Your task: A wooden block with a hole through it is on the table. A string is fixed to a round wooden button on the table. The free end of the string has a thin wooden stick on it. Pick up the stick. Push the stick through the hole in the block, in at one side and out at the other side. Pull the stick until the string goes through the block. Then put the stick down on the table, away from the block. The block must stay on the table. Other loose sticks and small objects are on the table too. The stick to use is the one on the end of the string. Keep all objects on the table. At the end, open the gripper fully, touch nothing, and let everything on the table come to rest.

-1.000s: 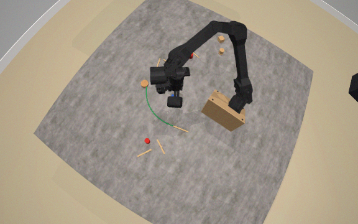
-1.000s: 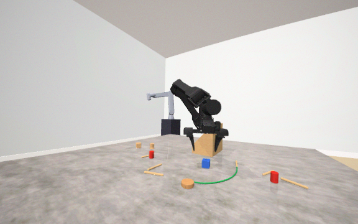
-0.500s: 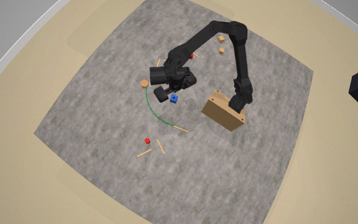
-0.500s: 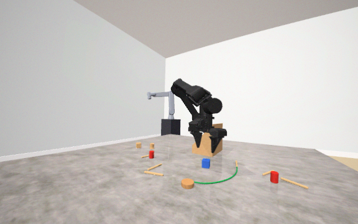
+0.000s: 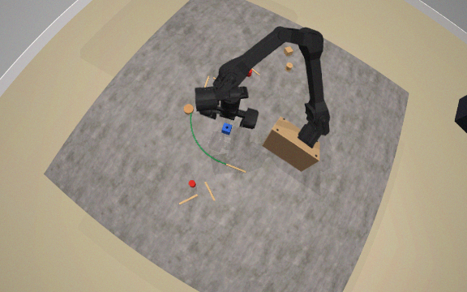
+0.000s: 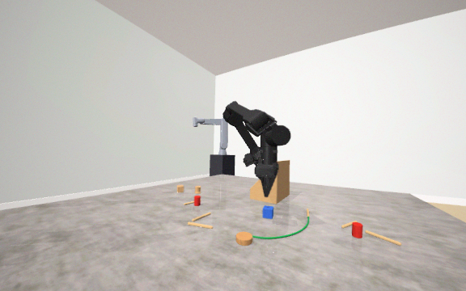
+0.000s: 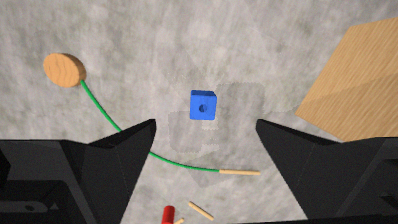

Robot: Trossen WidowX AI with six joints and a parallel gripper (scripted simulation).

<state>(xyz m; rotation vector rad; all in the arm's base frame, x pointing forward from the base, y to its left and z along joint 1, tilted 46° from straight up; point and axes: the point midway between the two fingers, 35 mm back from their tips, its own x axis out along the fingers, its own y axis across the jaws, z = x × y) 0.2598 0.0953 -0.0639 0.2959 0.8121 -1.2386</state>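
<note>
Right now the blue block is 60 mm below my gripper tip. The rest, counted from my gripper tip: wooden cylinder 20 mm behind, 410 mm to the right, 60 mm below; then small wooden cube 30 mm ahead, 490 mm to the right, 60 mm below; then round wooden button 170 mm ahead, 30 mm to the left, 70 mm below.
</note>
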